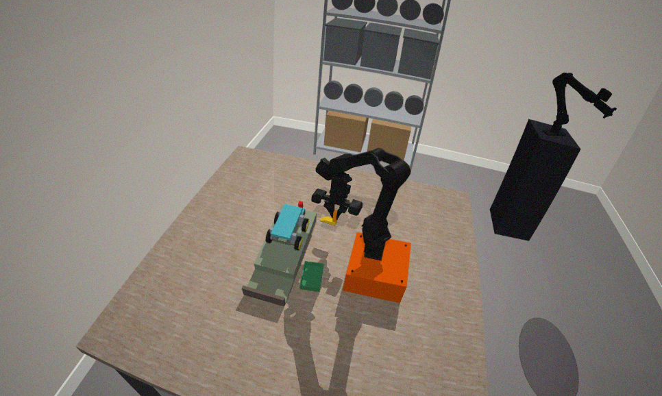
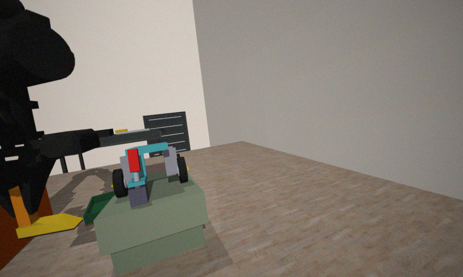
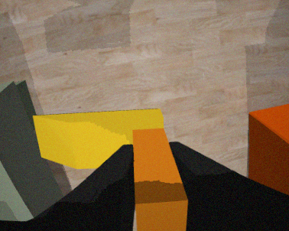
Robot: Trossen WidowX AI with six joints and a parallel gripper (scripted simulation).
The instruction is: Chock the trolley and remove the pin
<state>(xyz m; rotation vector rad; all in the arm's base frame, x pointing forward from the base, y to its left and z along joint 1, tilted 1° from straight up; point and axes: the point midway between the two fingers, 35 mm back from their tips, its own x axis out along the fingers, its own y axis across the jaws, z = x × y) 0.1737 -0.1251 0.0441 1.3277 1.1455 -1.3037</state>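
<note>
Now: the red-headed stop pin 140 mm ahead of my gripper tip, 10 mm to the left of it and 20 mm above it. From my gripper tip the other things lie so: yellow chock: 20 mm ahead, 10 mm below; ramp block: 160 mm ahead, 120 mm to the left, 60 mm below; blue trolley: 160 mm ahead, 110 mm to the left.
</note>
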